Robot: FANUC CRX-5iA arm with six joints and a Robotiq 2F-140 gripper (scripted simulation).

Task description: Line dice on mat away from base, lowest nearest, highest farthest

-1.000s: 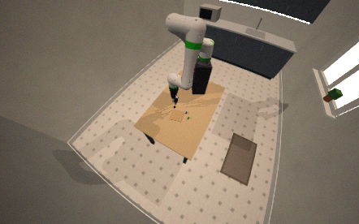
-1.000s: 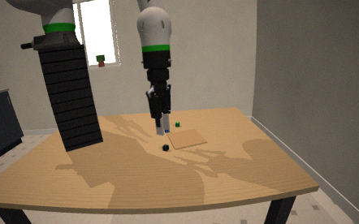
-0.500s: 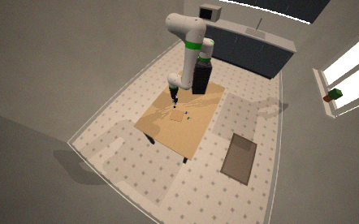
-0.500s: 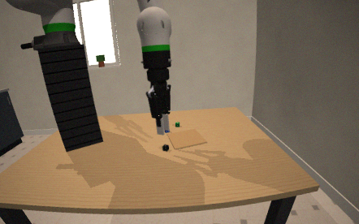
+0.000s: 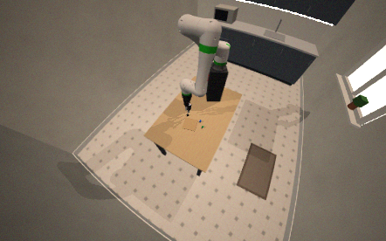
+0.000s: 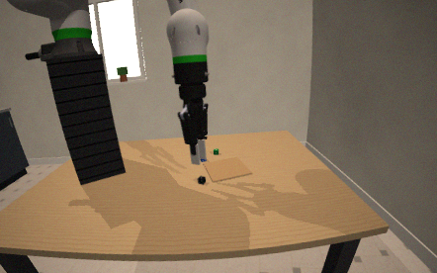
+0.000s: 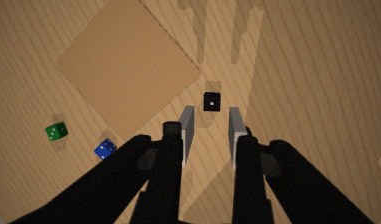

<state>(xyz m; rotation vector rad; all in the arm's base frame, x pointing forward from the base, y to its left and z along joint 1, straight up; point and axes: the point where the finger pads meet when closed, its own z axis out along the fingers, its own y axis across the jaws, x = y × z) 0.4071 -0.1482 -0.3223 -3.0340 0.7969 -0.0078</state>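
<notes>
Now: the black die 10 cm below my hand. The rest, counted from my hand: blue die 16 cm to the left, 10 cm below, 1 cm ahead; green die 22 cm to the left, 10 cm below, 7 cm ahead; tan mat 11 cm below, 9 cm ahead, 8 cm to the left.
</notes>
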